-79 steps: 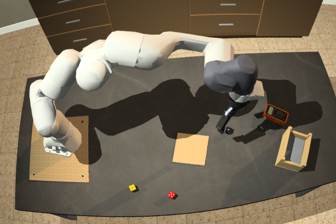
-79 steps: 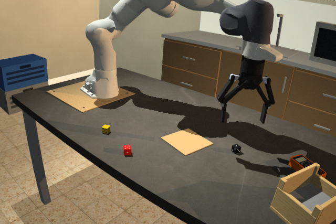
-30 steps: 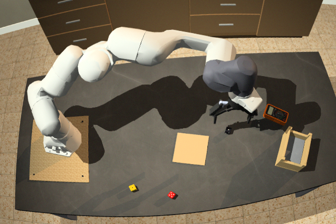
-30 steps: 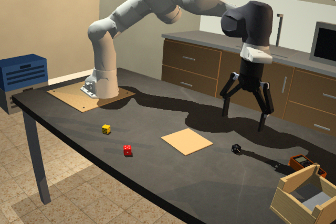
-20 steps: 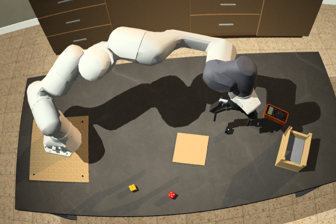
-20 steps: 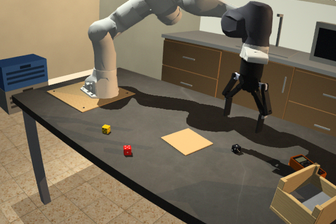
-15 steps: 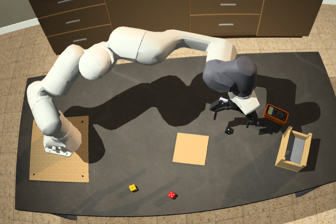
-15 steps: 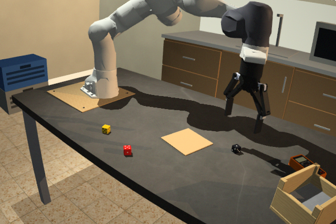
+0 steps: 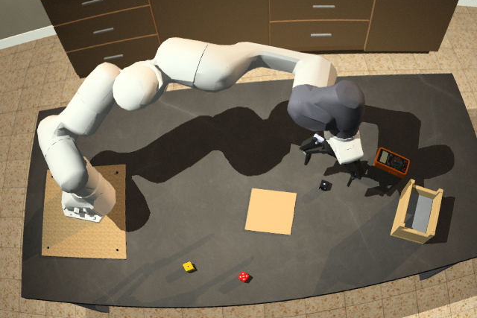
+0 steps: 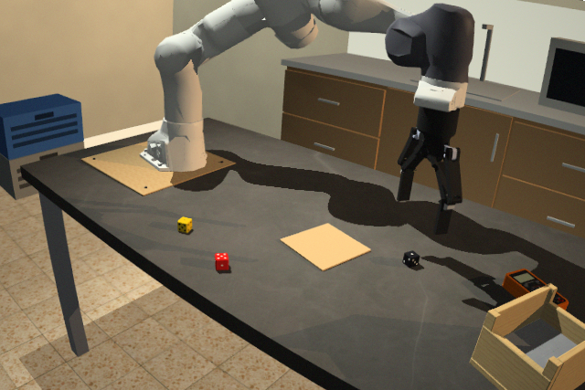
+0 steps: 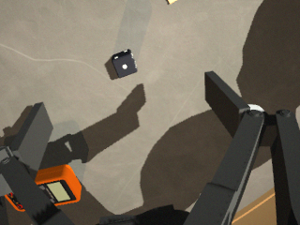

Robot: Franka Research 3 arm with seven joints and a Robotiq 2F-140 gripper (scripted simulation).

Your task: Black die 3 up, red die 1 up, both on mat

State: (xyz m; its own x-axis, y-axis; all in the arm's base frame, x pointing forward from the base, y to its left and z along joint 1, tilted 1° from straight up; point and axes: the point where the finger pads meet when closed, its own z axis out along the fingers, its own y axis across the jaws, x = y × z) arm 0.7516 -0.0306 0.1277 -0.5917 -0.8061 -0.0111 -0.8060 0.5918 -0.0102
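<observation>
Now: hand 11 cm above the black die. Round my hand: wooden box 30 cm ahead, 16 cm to the right, 8 cm below; tan mat 18 cm behind, 12 cm below, 6 cm to the right; orange multimeter 26 cm ahead, 11 cm below, 5 cm to the left.
</observation>
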